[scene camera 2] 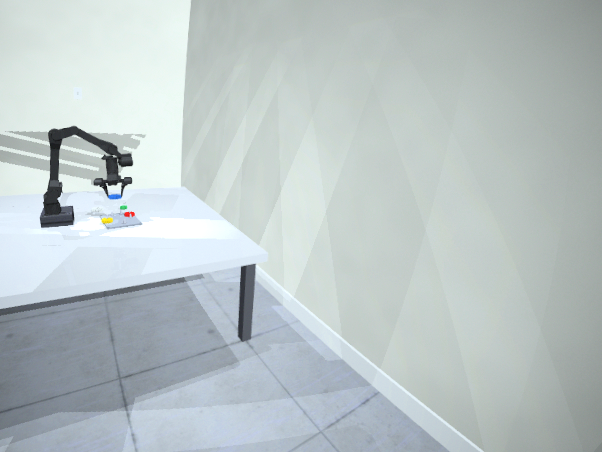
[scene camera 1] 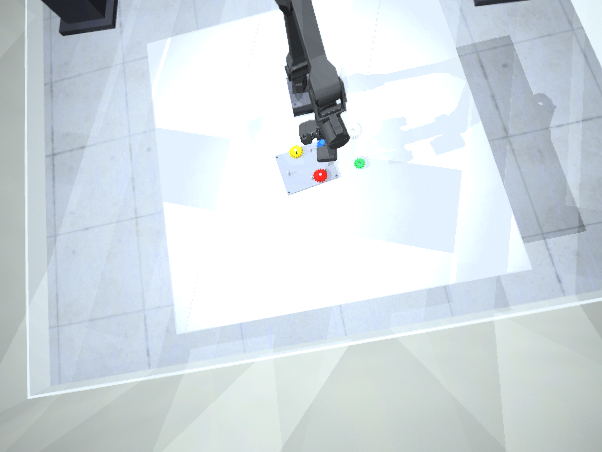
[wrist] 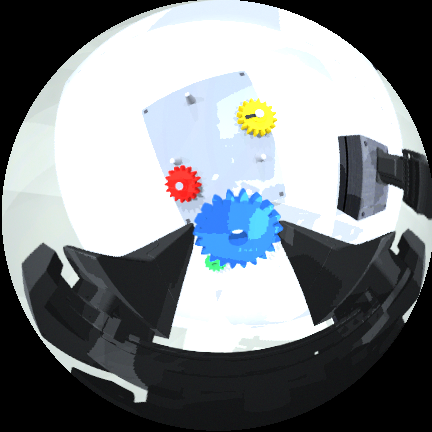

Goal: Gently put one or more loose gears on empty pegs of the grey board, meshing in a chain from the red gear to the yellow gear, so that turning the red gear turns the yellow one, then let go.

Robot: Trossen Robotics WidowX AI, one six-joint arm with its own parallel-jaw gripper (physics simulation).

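Places are measured from the arm's base along level axes (x ahead, y left, z up), in metres.
Pixels of known places: gripper, fingertip midpoint: (scene camera 2: pixel 115 197) (scene camera 1: pixel 325 146) (wrist: pixel 236 227); arm's base at its link origin: (scene camera 2: pixel 52 212) (scene camera 1: pixel 300 85) (wrist: pixel 381 166).
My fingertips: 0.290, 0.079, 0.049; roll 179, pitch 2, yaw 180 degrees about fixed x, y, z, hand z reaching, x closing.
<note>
Ahead of a thing's pixels: the offset from my fingertips to its top centre, as dx, dy, dz. "spot": to the spot under its first point. Level surfaces: height alone.
My gripper (scene camera 1: pixel 319 142) (scene camera 2: pixel 114 195) (wrist: pixel 236 227) is shut on the blue gear @(+0.000, +0.003, +0.009) (scene camera 1: pixel 321 143) (scene camera 2: pixel 115 197) (wrist: pixel 220 220), holding it roughly flat and raised above the grey board's near edge in the wrist view. The grey board @(+0.020, -0.076, -0.075) (scene camera 1: pixel 300 181) (scene camera 2: pixel 116 225) (wrist: pixel 205 132) carries the red gear @(spot: +0.075, -0.021, -0.076) (scene camera 1: pixel 320 175) (scene camera 2: pixel 129 214) (wrist: pixel 189 184) and the yellow gear @(-0.036, -0.111, -0.080) (scene camera 1: pixel 296 152) (scene camera 2: pixel 107 220) (wrist: pixel 250 125) on pegs, apart. Bare pegs @(+0.051, -0.145, -0.076) (wrist: pixel 189 98) show between and beside them; the blue gear hides part of the board. The small green gear @(+0.032, +0.132, -0.088) (scene camera 1: pixel 359 163) (scene camera 2: pixel 123 207) (wrist: pixel 215 263) lies off the board.
A pale white gear @(-0.109, +0.119, -0.088) (scene camera 1: pixel 355 130) (scene camera 2: pixel 97 211) lies on the table @(dz -0.105) (scene camera 1: pixel 260 260) (scene camera 2: pixel 200 235), off the board. The arm's base (scene camera 1: pixel 302 106) (scene camera 2: pixel 56 216) (wrist: pixel 361 177) stands behind the board. Bright light washes out parts of the table top.
</note>
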